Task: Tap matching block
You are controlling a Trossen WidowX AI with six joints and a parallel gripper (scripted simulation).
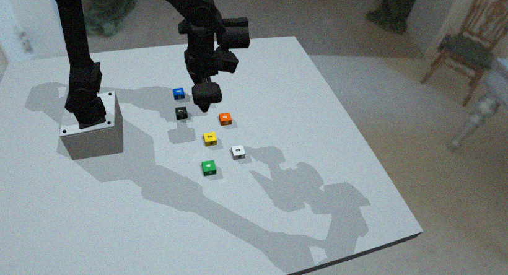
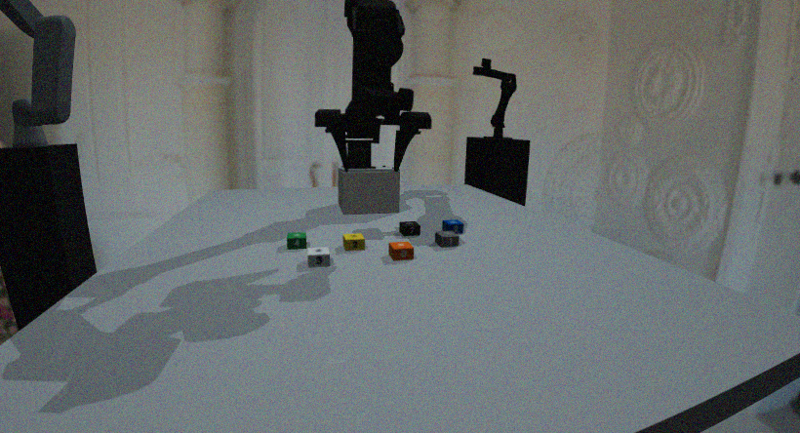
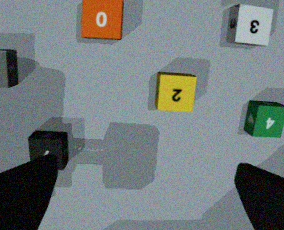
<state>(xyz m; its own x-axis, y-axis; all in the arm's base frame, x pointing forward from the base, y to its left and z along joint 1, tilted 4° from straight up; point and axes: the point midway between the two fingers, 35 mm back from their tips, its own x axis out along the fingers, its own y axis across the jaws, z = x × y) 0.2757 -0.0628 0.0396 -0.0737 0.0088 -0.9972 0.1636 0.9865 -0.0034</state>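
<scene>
Now: gripper tip 12 cm above the black block, 9 cm to the right of it and 4 cm past it. Also, from my gripper tip: yellow block: 12 cm below, 3 cm to the right, 1 cm ahead; then white block: 12 cm below, 11 cm to the right, 6 cm ahead; then orange block: 12 cm below, 8 cm ahead, 2 cm to the left.
</scene>
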